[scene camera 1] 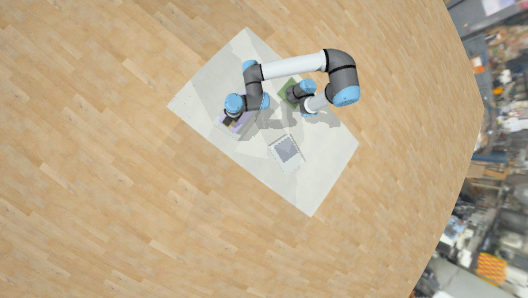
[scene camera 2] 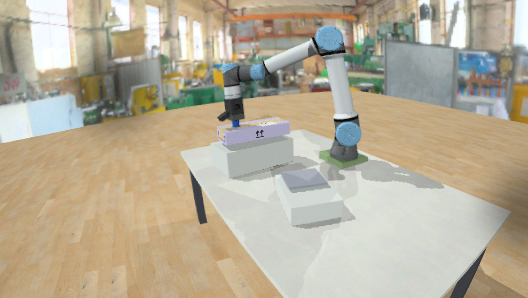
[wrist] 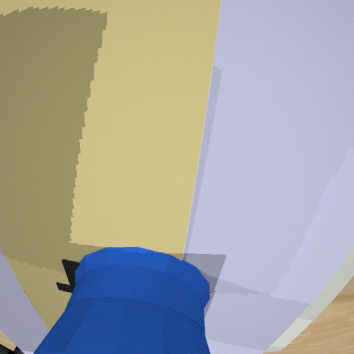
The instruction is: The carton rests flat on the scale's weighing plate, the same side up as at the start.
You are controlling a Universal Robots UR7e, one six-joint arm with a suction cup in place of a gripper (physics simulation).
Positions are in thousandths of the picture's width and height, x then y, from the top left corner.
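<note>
Scale (scene camera 2: 580,659), also (scene camera 1: 539,505); out of frame in the wrist view. Lilac carton (scene camera 2: 505,431), also (wrist: 606,391). My suction cup (wrist: 371,826), visible.
</note>
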